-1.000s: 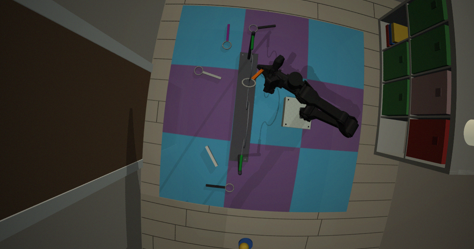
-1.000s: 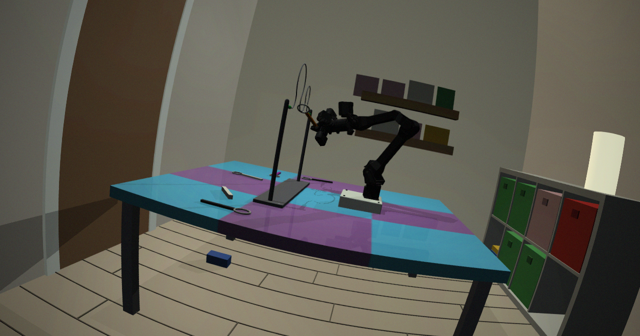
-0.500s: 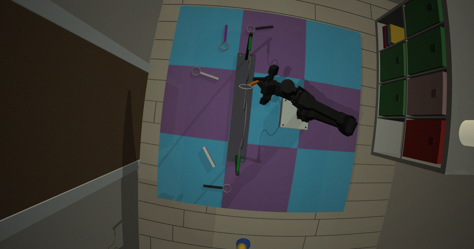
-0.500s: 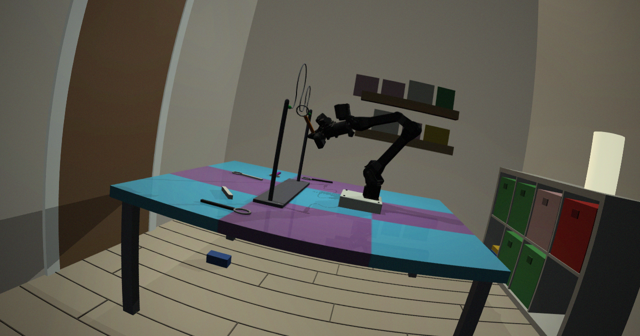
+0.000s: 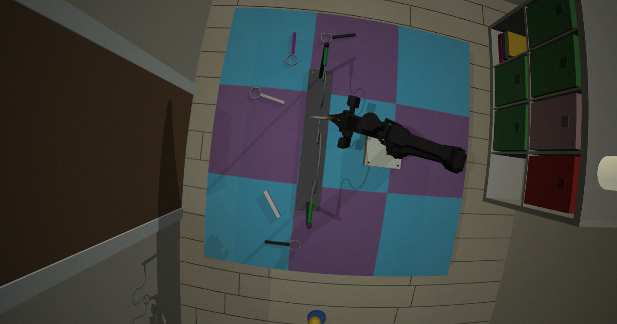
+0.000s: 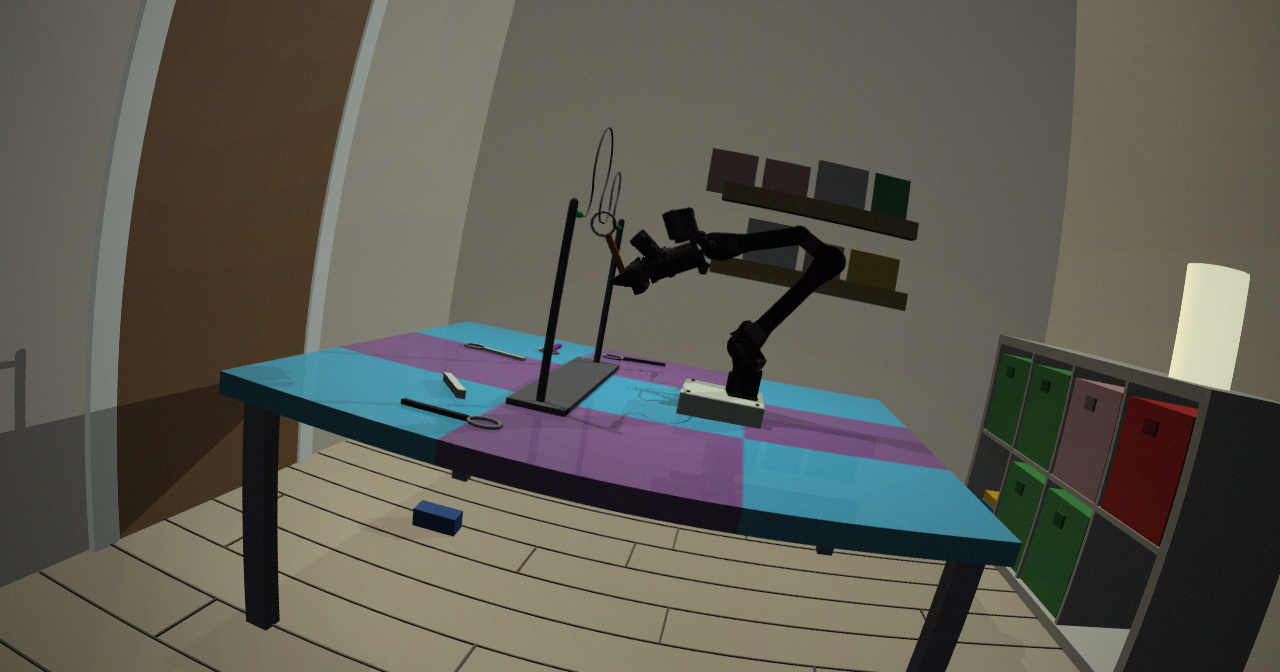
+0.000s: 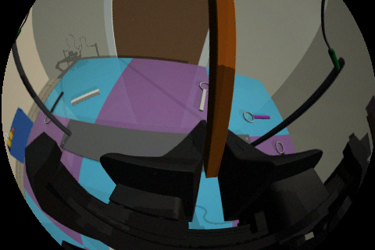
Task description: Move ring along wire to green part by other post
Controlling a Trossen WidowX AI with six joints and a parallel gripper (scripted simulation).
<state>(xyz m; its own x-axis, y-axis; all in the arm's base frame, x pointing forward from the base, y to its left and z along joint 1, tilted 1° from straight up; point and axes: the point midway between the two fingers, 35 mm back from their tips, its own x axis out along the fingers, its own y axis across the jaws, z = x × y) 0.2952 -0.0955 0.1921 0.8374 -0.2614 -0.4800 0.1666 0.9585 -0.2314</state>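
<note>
My gripper tip is now 9 cm below the orange-handled ring, 2 cm to the right of it and 2 cm short of it. Round my gripper tip: white bar (38 cm to the left, 22 cm below, 22 cm ahead).
</note>
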